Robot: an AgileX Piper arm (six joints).
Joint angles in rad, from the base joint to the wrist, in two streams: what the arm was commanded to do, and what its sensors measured. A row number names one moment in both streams.
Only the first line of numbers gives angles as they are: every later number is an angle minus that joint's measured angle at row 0.
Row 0, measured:
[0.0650, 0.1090, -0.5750, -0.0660, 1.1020, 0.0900]
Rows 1 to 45, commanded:
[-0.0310, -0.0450, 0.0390, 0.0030, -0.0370, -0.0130]
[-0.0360, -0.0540, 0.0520, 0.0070, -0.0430, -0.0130]
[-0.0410, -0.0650, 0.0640, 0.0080, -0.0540, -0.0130]
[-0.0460, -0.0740, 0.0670, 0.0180, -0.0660, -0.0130]
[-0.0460, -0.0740, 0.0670, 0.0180, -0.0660, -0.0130]
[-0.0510, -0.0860, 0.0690, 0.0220, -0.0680, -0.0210]
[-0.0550, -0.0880, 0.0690, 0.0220, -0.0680, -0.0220]
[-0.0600, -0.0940, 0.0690, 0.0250, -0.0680, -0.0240]
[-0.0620, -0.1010, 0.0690, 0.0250, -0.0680, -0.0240]
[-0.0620, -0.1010, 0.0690, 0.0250, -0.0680, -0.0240]
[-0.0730, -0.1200, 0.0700, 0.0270, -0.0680, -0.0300]
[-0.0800, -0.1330, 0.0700, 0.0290, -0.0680, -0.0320]
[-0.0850, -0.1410, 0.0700, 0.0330, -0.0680, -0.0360]
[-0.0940, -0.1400, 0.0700, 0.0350, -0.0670, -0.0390]
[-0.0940, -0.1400, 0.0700, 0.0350, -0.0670, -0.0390]
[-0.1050, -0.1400, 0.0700, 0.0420, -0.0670, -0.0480]
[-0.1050, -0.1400, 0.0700, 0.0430, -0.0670, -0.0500]
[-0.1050, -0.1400, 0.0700, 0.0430, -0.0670, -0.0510]
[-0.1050, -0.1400, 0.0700, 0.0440, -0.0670, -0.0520]
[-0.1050, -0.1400, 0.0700, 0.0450, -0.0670, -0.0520]
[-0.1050, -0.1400, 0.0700, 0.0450, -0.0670, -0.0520]
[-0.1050, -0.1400, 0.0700, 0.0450, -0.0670, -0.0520]
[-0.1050, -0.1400, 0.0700, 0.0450, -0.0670, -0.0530]
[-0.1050, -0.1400, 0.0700, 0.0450, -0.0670, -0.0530]
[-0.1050, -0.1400, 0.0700, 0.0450, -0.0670, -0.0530]
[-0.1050, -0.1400, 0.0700, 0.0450, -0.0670, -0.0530]
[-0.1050, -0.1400, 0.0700, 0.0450, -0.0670, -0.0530]
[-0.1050, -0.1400, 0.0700, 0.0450, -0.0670, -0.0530]
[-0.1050, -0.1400, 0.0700, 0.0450, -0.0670, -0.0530]
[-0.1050, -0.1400, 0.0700, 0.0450, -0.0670, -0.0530]
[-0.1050, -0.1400, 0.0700, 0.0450, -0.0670, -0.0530]
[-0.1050, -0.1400, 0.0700, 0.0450, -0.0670, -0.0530]
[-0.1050, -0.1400, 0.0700, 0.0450, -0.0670, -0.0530]
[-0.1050, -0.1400, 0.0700, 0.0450, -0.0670, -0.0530]
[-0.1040, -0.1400, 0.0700, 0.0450, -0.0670, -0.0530]
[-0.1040, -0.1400, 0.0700, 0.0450, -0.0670, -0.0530]
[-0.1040, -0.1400, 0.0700, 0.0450, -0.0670, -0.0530]
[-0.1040, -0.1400, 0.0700, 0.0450, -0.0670, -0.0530]
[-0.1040, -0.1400, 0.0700, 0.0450, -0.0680, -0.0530]
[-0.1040, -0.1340, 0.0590, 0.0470, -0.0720, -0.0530]
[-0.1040, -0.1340, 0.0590, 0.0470, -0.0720, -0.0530]
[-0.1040, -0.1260, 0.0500, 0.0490, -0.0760, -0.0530]
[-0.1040, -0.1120, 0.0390, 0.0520, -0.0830, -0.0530]
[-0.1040, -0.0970, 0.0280, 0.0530, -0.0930, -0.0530]
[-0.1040, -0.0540, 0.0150, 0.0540, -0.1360, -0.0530]
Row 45, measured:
[-0.0980, -0.0970, 0.0390, 0.0500, -0.0720, -0.0390]
